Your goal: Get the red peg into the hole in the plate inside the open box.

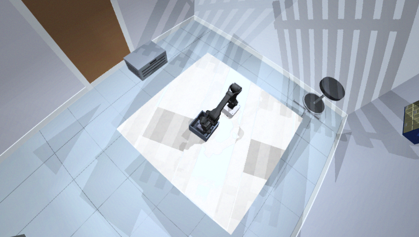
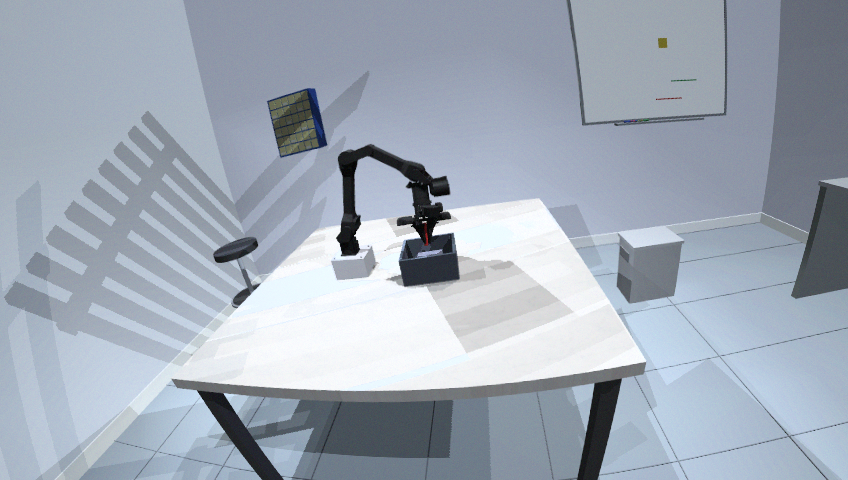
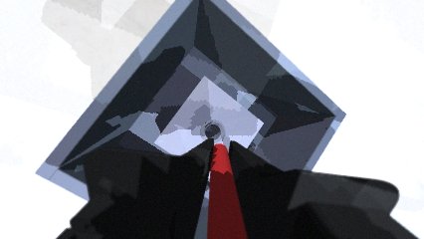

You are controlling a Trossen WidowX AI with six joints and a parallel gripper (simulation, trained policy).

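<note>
Now: gripper tip 2 cm to the right of the red peg and 3 cm below it. The rest, counted from my gripper tip: grey box (8 cm below).
</note>
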